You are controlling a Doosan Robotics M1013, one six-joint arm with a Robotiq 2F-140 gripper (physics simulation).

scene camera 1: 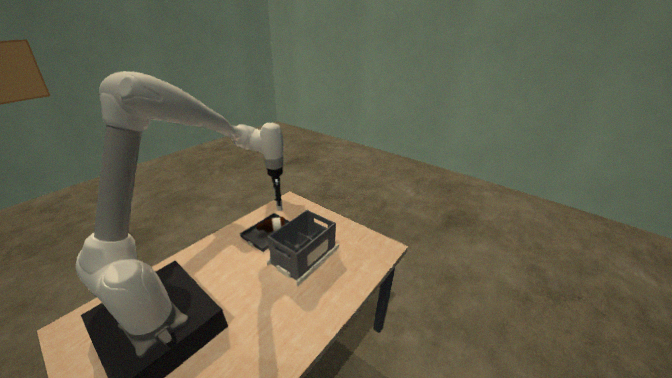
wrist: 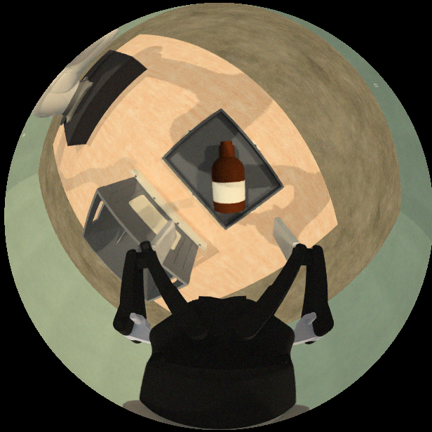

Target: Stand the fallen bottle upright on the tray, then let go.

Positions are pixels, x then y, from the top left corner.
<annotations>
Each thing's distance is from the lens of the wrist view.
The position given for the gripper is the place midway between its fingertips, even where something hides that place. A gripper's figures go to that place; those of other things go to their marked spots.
gripper (wrist: 223,227): 0.20 m
brown bottle (wrist: 227,173): 0.29 m
</annotations>
